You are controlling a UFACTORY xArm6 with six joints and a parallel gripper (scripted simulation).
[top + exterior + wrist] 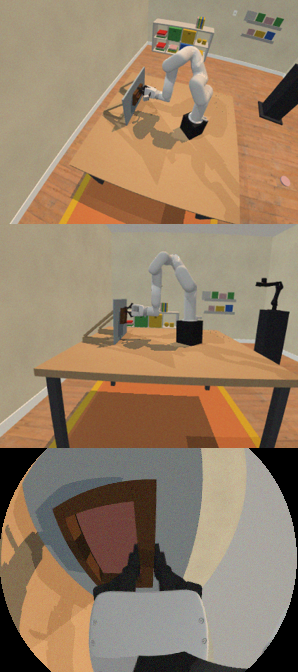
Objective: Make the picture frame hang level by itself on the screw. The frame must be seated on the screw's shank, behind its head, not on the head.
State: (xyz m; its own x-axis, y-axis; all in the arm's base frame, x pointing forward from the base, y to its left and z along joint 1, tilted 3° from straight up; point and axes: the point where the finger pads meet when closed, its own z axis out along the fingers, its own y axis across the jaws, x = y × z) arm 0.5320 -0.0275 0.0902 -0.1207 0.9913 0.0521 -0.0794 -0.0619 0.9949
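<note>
My hand is 5 cm above the brown picture frame, 2 cm to the right of it and 2 cm short of it. Also, from my hand: grey panel 8 cm below, 4 cm ahead, 1 cm to the left.
</note>
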